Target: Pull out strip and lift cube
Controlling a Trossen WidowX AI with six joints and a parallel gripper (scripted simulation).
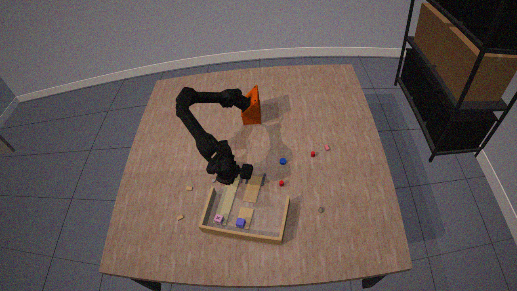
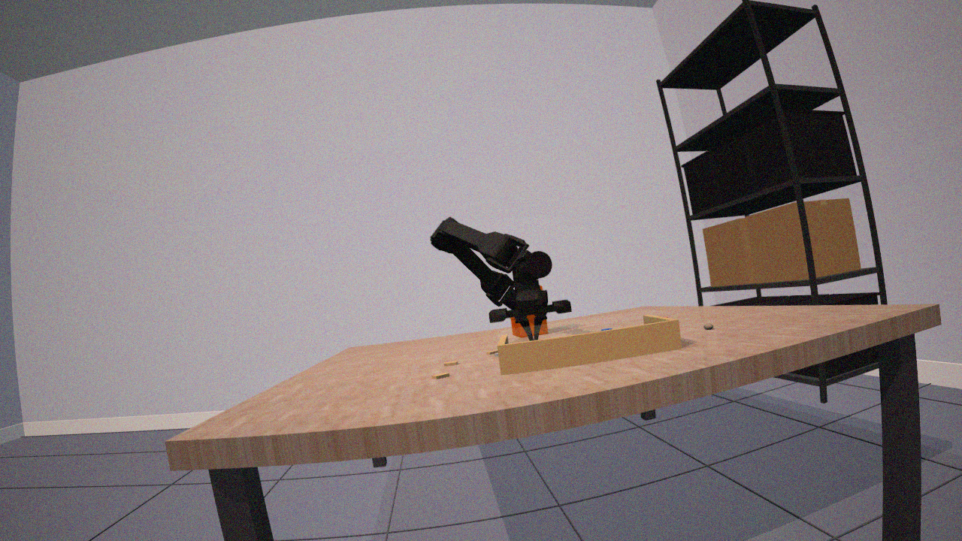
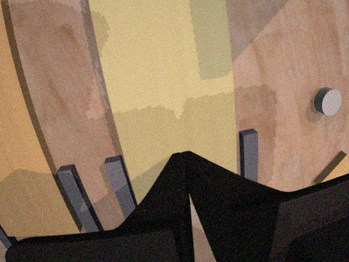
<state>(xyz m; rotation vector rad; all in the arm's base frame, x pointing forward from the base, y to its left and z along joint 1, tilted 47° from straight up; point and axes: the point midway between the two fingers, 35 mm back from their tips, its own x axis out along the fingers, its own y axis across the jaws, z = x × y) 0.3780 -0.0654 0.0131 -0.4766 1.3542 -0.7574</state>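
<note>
My gripper tip is now 9 cm short of the strip and 2 cm to the left of it. From my gripper tip the other things lie so: small grey disc: 9 cm to the right; grey pebble: 36 cm to the left, 17 cm ahead; blue disc: 22 cm to the left, 9 cm behind.
</note>
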